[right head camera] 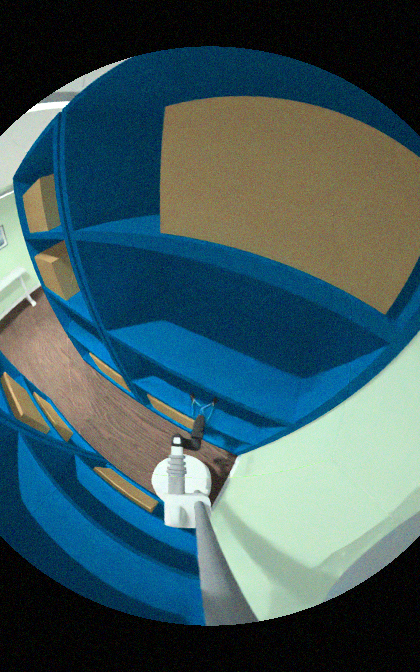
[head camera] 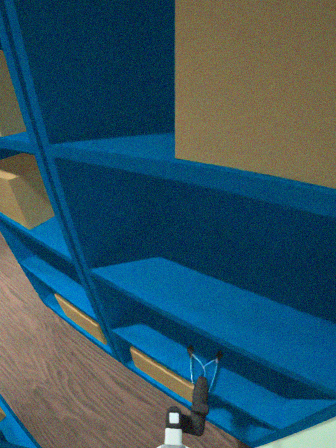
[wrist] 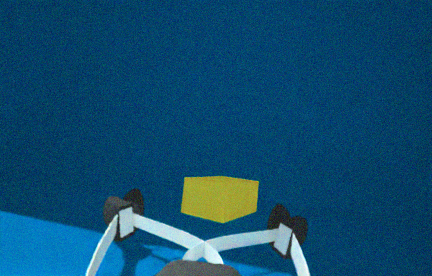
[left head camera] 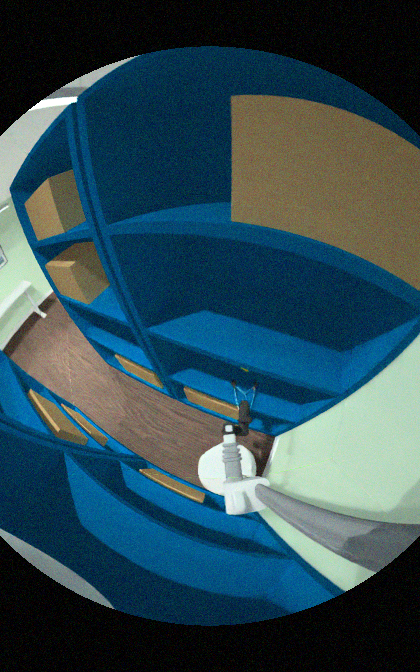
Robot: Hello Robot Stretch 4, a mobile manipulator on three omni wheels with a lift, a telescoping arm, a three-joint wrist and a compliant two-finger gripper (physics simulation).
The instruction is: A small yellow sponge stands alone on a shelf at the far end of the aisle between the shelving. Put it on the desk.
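Places are measured from the robot's base along level axes (x ahead, y left, z up), in metres.
Where they show: gripper, between the fingertips: (head camera: 205, 347) (wrist: 206, 213).
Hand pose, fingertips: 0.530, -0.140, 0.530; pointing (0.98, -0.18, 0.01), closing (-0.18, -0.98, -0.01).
Things, the pixels of their centre, and the offset from my fingertips, as dx, dy, dz. "*": a spot on its surface instead. Level surfaces: height alone.
- yellow sponge, middle of its body: (wrist: 222, 195) +0.119, -0.043, -0.002
- low shelf, height of its surface: dz -0.024
- large cardboard box, a spot on its surface: (head camera: 255, 85) * -0.126, +0.043, +1.006
The yellow sponge (wrist: 220, 199) shows in the wrist view just beyond the fingertips, roughly centred between them. In the left head view a thin yellow sliver of the sponge (left head camera: 244, 370) shows under the edge of a shelf board, which hides the rest. The sponge does not show in the head or right head view. My gripper (head camera: 205, 352) (left head camera: 244, 384) (right head camera: 203, 398) (wrist: 206, 213) is open, its fingers apart and empty. It reaches toward the low shelf (head camera: 160, 341) (left head camera: 200, 377) below the middle board. The sponge is apart from both fingertips. I cannot identify the desk.
Blue shelving (head camera: 80, 250) (left head camera: 97, 200) lines both sides of the aisle. A large cardboard box (head camera: 255, 85) (left head camera: 320, 170) (right head camera: 280, 190) stands on the upper shelf. A green wall (left head camera: 340, 450) closes the aisle at the right. A white bench-like piece (left head camera: 16, 301) stands far left.
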